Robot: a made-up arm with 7 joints.
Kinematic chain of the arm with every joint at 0, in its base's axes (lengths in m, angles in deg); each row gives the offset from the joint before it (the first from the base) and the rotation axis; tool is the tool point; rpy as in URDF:
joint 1: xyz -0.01 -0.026 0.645 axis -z
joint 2: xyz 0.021 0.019 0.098 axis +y
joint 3: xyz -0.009 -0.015 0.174 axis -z
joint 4: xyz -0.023 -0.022 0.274 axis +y
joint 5: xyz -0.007 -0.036 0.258 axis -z
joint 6: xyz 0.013 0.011 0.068 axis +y
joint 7: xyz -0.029 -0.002 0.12 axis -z
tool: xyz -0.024 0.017 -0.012 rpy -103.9 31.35 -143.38
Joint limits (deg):
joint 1: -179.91..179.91
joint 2: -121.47..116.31
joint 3: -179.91..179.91
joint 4: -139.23..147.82
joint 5: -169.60..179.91
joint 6: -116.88..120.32
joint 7: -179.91..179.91
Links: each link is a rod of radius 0.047 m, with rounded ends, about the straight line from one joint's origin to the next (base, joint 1, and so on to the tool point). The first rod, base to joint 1, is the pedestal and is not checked.
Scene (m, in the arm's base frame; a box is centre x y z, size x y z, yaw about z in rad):
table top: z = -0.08
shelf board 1: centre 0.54 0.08 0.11 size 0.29 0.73 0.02 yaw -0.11
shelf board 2: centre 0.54 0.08 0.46 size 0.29 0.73 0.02 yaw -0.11
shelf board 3: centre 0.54 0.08 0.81 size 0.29 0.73 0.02 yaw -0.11
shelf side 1: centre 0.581 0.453 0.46 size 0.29 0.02 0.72 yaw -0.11
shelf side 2: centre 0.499 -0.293 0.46 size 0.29 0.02 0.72 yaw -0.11
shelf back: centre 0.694 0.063 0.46 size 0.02 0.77 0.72 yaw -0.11
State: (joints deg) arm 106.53 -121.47 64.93 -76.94 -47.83 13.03 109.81
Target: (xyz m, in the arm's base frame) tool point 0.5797 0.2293 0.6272
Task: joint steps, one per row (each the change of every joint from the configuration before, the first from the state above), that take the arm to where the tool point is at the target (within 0.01 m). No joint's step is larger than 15 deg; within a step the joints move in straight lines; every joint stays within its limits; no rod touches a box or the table.
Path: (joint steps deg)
1: -10.09 5.25 -10.65 -10.38 -0.87 -2.74 -0.48
2: -10.08 5.25 -10.65 -10.37 -0.87 -2.74 -0.47
3: -6.28 7.21 10.74 -9.29 -0.95 1.11 -0.57
4: -6.28 7.22 10.75 -9.28 -0.95 1.12 -0.58
5: -6.28 7.21 10.75 -9.29 -0.95 1.11 -0.57
6: 14.65 -3.04 3.73 13.64 1.18 1.63 0.67
7: 14.65 -3.04 3.73 13.63 1.18 1.63 0.67
8: 14.65 -3.04 3.73 13.64 1.18 1.63 0.67

